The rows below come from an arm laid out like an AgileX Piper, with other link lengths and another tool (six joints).
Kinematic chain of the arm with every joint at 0, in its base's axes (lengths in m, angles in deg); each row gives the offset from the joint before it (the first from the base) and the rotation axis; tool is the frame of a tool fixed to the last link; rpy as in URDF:
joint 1: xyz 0 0 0.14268 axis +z
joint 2: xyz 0 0 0 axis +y
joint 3: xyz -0.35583 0 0.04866 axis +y
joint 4: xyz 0.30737 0 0.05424 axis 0.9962 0 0.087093
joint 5: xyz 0 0 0 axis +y
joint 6: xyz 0.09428 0 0.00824 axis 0.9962 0 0.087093
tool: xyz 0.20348 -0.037 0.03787 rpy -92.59 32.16 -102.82
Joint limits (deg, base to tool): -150..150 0..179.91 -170..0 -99.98..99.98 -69.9..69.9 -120..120
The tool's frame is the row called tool.
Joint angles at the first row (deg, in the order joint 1, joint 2, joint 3, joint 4, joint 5, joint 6):
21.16 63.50 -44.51 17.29 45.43 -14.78
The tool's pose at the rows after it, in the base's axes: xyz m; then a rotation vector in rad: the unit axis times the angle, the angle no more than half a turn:
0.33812 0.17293 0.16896 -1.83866 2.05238 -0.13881
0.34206 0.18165 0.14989 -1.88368 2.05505 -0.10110
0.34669 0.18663 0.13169 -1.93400 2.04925 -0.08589
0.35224 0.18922 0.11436 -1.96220 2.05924 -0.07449
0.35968 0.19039 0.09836 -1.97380 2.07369 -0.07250
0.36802 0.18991 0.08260 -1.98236 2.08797 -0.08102
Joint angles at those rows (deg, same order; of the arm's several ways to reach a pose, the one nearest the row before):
21.16 67.46 -44.66 20.36 45.02 -17.75
21.16 71.13 -44.80 22.41 44.34 -20.55
21.16 74.51 -44.94 23.44 43.52 -23.27
21.16 77.68 -45.07 24.05 42.34 -24.70
21.16 80.63 -45.13 24.47 40.55 -25.57
21.16 83.48 -45.19 24.50 38.48 -26.16

